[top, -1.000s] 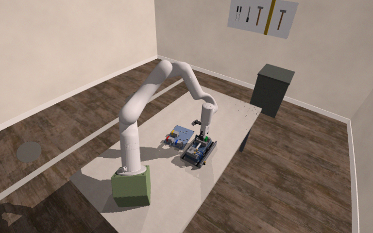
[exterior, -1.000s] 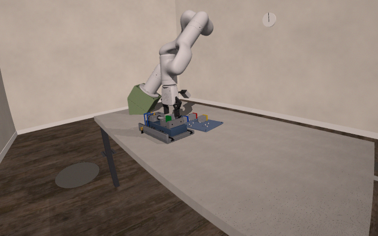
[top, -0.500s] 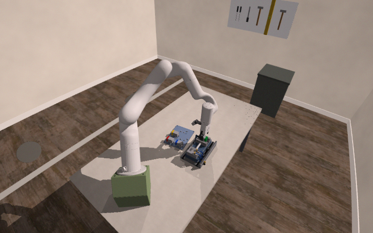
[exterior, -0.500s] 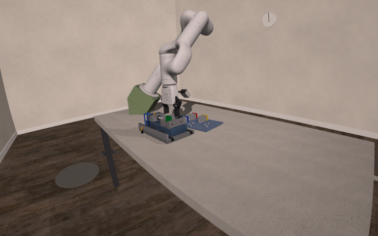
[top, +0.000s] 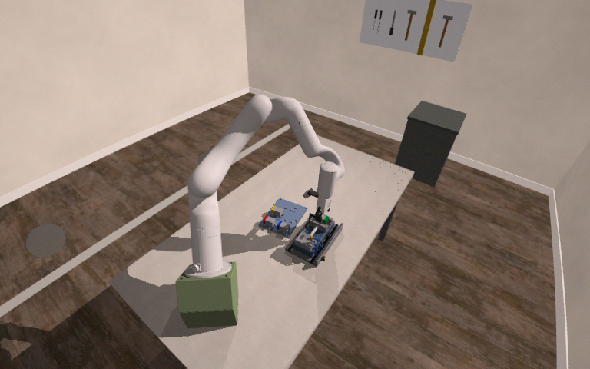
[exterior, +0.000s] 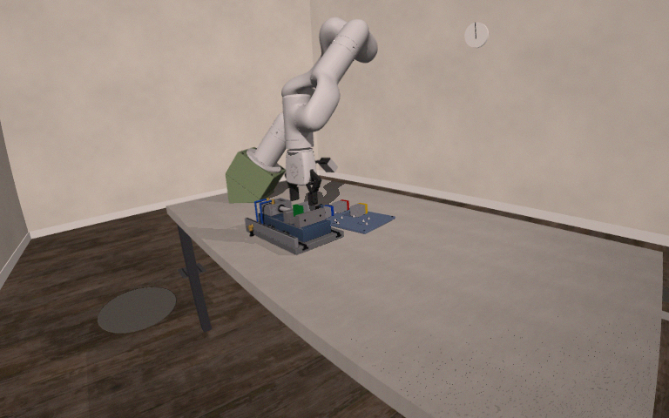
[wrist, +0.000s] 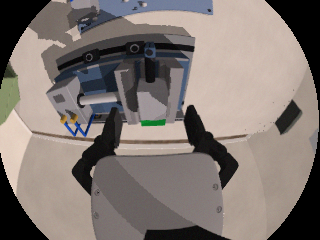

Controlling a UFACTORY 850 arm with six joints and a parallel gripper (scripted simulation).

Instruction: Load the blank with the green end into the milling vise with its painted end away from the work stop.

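Now: the green-ended blank 3 cm below my hand. From my hand the other things lie so: jaw block (3 cm ahead, 5 cm below); then pale rod (9 cm behind, 5 cm below); then blue-ended blank (10 cm behind, 18 cm to the left, 10 cm below).
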